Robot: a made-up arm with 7 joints. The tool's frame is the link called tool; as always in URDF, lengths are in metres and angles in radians. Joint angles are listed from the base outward.
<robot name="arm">
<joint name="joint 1" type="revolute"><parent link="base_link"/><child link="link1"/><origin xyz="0 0 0.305" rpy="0 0 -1.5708"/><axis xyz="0 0 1"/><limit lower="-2.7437" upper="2.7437"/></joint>
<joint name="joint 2" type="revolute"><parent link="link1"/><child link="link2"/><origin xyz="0 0 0" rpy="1.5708 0 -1.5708"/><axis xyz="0 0 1"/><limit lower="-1.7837" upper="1.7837"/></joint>
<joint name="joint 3" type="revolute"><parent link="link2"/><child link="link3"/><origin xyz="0 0.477 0" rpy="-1.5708 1.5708 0"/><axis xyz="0 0 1"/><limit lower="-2.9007" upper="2.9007"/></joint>
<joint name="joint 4" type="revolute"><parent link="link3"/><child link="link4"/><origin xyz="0 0.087 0" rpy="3.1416 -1.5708 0"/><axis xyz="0 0 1"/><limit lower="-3.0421" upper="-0.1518"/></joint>
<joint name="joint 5" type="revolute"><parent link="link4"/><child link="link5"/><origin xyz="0.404 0.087 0" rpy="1.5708 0 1.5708"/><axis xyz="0 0 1"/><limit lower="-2.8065" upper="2.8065"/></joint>
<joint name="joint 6" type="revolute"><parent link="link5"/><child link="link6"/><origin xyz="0 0 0" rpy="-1.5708 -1.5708 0"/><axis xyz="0 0 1"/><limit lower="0.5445" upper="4.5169"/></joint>
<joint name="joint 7" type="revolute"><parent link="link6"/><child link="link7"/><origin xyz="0 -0.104 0" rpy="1.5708 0 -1.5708"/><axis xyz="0 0 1"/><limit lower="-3.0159" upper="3.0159"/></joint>
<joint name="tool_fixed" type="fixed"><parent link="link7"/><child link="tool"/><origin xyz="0 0 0" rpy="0 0 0"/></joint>
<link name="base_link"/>
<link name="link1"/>
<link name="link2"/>
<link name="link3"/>
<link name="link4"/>
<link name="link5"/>
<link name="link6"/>
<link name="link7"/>
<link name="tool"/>
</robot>
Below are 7 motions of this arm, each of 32 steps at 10 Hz.
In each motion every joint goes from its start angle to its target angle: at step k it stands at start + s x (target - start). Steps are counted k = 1, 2, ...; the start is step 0. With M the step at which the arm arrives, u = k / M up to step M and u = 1 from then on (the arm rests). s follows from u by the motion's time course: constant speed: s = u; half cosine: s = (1 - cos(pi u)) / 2; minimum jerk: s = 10 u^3 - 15 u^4 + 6 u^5.
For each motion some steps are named. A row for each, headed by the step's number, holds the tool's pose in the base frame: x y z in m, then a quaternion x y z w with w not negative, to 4 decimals.
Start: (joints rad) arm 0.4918 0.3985 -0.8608 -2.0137 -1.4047 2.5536 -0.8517
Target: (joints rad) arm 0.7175 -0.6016 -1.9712 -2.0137 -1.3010 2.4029 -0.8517
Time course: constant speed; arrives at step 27
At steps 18, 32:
18: 0.3034 -0.4713 0.6790 0.8433 0.3119 -0.1645 0.4056
32: 0.1072 -0.6309 0.5256 0.9498 0.1723 -0.1057 0.2389

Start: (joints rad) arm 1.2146 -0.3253 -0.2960 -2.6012 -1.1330 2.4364 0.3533
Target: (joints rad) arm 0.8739 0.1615 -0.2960 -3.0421 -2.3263 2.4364 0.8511
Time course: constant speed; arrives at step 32
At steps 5, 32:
5: 0.1832 0.3161 0.5062 0.6821 0.6306 0.2395 0.2824
32: 0.1075 0.1388 0.2877 0.4743 0.8099 0.0718 0.3376

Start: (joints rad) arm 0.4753 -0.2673 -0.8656 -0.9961 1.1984 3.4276 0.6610
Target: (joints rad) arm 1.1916 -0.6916 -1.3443 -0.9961 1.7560 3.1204 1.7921
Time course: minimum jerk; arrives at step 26
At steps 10, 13, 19, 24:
10: 0.0655 -0.3970 1.0623 0.1413 0.4083 -0.4424 0.7859
13: 0.0770 -0.4649 1.0211 0.2145 0.3898 -0.2390 0.8631
19: 0.1537 -0.5763 0.9196 0.3380 0.3200 0.1467 0.8728
24: 0.1924 -0.6043 0.8802 0.3740 0.2880 0.2657 0.8406

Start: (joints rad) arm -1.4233 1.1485 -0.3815 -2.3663 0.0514 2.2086 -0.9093
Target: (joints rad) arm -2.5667 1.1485 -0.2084 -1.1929 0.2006 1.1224 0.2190
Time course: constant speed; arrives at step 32
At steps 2, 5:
2: -0.1681 -0.4604 -0.0555 -0.6787 0.4315 0.3031 0.5113
5: -0.2166 -0.4868 -0.0585 -0.6336 0.5006 0.2930 0.5119

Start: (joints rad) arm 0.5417 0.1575 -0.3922 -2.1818 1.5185 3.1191 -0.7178
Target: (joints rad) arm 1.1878 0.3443 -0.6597 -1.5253 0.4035 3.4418 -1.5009
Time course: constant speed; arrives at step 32
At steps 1, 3, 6, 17, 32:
1: 0.5287 0.0003 0.5668 -0.8818 0.2450 -0.3718 0.1553
3: 0.5412 0.0197 0.5842 -0.8895 0.1817 -0.3977 0.1326
6: 0.5567 0.0514 0.6107 -0.8907 0.0869 -0.4358 0.0959
17: 0.5742 0.1871 0.7091 0.7905 0.2382 0.5610 0.0607
32: 0.4873 0.3863 0.8253 0.4324 0.5276 0.6642 0.3058

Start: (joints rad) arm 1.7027 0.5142 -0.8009 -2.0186 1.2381 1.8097 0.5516
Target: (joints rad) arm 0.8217 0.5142 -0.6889 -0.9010 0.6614 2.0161 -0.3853
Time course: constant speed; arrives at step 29
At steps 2, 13, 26, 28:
2: 0.3999 0.5656 0.4435 -0.9203 0.1081 0.3376 0.1653
13: 0.5740 0.5230 0.6354 -0.9539 -0.0828 0.0847 0.2758
26: 0.6715 0.3609 0.8774 -0.9063 -0.2584 -0.2686 0.1995
28: 0.6723 0.3309 0.9122 -0.8907 -0.2789 -0.3182 0.1662

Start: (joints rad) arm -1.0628 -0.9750 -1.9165 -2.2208 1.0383 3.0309 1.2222
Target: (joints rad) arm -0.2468 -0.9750 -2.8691 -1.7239 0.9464 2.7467 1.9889
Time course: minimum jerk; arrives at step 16
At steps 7, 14, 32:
7: -0.6573 0.1373 0.1965 0.8851 0.1794 -0.2631 0.3393
14: -0.7552 0.1174 0.1589 0.9531 0.0803 -0.1545 0.2474
32: -0.7581 0.1164 0.1601 0.9544 0.0785 -0.1532 0.2439

